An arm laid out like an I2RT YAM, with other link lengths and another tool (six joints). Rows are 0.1 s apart.
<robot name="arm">
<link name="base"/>
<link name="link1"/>
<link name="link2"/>
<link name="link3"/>
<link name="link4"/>
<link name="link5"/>
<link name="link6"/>
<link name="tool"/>
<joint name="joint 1" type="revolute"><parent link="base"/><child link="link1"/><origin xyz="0 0 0.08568" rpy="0 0 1.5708"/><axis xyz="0 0 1"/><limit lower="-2.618" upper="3.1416"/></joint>
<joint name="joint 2" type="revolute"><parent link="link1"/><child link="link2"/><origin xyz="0.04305 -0.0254 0.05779" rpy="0 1.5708 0"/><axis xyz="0 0 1"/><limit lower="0" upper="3.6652"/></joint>
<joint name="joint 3" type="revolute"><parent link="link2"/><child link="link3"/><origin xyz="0 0.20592 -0.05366" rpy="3.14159 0 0"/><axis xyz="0 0 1"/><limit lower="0" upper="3.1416"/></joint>
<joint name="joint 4" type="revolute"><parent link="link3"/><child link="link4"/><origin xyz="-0.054 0.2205 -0.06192" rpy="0 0 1.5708"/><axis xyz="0 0 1"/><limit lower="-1.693" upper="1.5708"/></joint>
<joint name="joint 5" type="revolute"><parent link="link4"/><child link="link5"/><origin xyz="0.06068 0.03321 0.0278" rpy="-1.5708 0 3.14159"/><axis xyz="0 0 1"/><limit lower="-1.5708" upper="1.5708"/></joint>
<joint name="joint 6" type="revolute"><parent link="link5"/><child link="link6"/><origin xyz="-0.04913 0 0.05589" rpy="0 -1.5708 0"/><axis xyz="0 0 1"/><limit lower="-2.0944" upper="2.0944"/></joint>
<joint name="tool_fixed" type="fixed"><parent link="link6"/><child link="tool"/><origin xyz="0.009 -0.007 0.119" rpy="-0.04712 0 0.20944"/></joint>
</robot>
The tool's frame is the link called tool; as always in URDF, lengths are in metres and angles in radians.
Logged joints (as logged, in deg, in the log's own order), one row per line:
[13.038, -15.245, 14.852, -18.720, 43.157, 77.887]
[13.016, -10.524, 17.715, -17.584, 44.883, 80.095]
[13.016, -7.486, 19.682, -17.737, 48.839, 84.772]
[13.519, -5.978, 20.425, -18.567, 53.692, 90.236]
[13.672, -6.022, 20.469, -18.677, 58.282, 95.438]
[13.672, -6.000, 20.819, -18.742, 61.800, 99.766]
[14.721, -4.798, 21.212, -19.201, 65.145, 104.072]
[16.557, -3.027, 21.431, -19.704, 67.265, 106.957]
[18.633, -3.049, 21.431, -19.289, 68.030, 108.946]
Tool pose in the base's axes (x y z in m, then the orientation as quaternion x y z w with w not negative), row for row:
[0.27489, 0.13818, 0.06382, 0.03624, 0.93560, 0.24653, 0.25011]
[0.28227, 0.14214, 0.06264, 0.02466, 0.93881, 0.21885, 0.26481]
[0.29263, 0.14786, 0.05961, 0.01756, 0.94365, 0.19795, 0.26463]
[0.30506, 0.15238, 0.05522, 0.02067, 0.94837, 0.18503, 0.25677]
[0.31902, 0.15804, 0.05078, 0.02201, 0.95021, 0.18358, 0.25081]
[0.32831, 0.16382, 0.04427, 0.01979, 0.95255, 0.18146, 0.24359]
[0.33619, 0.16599, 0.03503, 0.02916, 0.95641, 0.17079, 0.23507]
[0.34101, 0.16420, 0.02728, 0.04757, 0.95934, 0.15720, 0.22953]
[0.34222, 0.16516, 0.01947, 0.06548, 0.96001, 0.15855, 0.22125]
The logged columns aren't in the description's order. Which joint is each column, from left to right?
Columns, left to right: joint 6, joint 5, joint 1, joint 4, joint 3, joint 2.
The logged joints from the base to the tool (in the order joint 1, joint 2, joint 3, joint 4, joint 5, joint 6), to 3 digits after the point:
[14.852, 77.887, 43.157, -18.720, -15.245, 13.038]
[17.715, 80.095, 44.883, -17.584, -10.524, 13.016]
[19.682, 84.772, 48.839, -17.737, -7.486, 13.016]
[20.425, 90.236, 53.692, -18.567, -5.978, 13.519]
[20.469, 95.438, 58.282, -18.677, -6.022, 13.672]
[20.819, 99.766, 61.800, -18.742, -6.000, 13.672]
[21.212, 104.072, 65.145, -19.201, -4.798, 14.721]
[21.431, 106.957, 67.265, -19.704, -3.027, 16.557]
[21.431, 108.946, 68.030, -19.289, -3.049, 18.633]

